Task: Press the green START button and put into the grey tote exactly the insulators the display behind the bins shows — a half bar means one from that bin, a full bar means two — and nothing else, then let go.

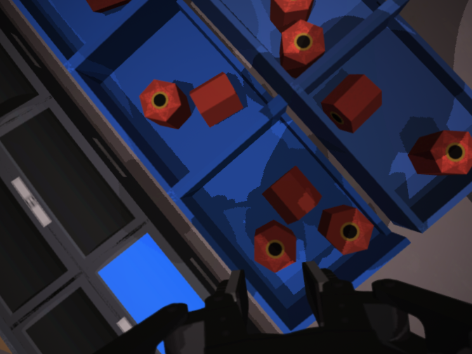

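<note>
My gripper [274,282] is partly open and empty, over the end compartment of the nearer blue bin row [180,191]. That compartment holds three red insulators: one [275,240] upright just beyond the fingertips, one [346,230] tilted to the right, and one [292,194] on its side. The middle compartment holds one upright insulator [161,102] and one lying [216,100]. Part of another insulator [107,4] shows at the top. The dark display [85,258] at the left has one bright blue lit cell [150,275], partly hidden by the gripper. The START button and grey tote do not show.
A second blue bin row [360,172] runs along the right, with raised walls and dividers. It holds a lying insulator [352,102], a tilted one [442,152] and two close together [302,45] [291,10]. A narrow gap separates the rows.
</note>
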